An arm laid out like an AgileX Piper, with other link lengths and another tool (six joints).
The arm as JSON. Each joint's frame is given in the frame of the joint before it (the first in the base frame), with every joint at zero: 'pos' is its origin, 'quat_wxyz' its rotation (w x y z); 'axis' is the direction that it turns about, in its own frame. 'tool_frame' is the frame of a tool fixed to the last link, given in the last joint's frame.
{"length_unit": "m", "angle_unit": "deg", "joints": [
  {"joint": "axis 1", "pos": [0.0, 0.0, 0.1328], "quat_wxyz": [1.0, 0.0, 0.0, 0.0], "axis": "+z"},
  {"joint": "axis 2", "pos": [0.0, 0.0, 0.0], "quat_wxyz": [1.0, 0.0, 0.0, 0.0], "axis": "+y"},
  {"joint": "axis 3", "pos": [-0.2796, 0.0, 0.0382], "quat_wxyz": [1.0, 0.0, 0.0, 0.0], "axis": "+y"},
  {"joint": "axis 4", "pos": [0.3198, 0.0, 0.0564], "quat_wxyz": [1.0, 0.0, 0.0, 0.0], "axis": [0.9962, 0.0, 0.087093]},
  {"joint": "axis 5", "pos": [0.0, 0.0, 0.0], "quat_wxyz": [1.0, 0.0, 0.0, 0.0], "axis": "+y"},
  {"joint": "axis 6", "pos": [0.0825, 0.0, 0.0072], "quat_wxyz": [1.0, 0.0, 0.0, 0.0], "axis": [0.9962, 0.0, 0.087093]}
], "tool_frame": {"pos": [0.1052, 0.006, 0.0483], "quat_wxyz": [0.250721, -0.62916, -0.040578, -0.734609]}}
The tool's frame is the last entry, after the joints.
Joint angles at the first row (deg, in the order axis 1, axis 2, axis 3, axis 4, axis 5, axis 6):
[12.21 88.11 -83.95 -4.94 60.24 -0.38]
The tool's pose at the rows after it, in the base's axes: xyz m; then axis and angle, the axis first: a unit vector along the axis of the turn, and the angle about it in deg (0 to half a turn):
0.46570 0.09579 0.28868 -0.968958 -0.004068 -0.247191 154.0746
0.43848 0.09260 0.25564 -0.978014 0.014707 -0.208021 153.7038
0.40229 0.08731 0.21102 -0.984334 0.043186 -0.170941 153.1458
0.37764 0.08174 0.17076 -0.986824 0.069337 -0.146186 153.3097
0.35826 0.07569 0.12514 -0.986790 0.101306 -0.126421 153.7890
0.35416 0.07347 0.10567 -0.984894 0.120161 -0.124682 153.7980
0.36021 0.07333 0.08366 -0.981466 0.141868 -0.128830 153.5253
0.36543 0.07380 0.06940 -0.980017 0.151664 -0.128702 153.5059
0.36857 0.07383 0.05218 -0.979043 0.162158 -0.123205 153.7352
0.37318 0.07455 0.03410 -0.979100 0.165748 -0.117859 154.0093
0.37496 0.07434 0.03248 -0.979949 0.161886 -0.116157 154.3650
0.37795 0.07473 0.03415 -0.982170 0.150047 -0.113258 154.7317
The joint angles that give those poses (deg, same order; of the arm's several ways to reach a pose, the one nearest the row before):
[12.21 88.17 -83.08 -4.10 62.59 0.00]
[12.21 84.96 -75.49 -2.86 62.87 0.93]
[12.21 80.54 -64.58 -1.46 60.90 2.90]
[12.21 78.49 -56.35 -1.01 57.97 5.11]
[12.21 78.61 -48.84 -0.96 53.26 8.24]
[12.21 79.60 -46.23 -0.96 50.25 10.33]
[12.21 82.94 -45.19 -0.90 45.80 12.85]
[12.21 85.66 -45.19 -0.90 43.28 13.97]
[12.21 88.74 -45.19 -0.90 41.06 15.03]
[12.21 92.28 -45.57 -0.98 38.62 15.40]
[12.21 92.90 -46.01 -1.41 38.67 15.26]
[12.15 93.29 -46.89 -1.78 39.35 14.08]

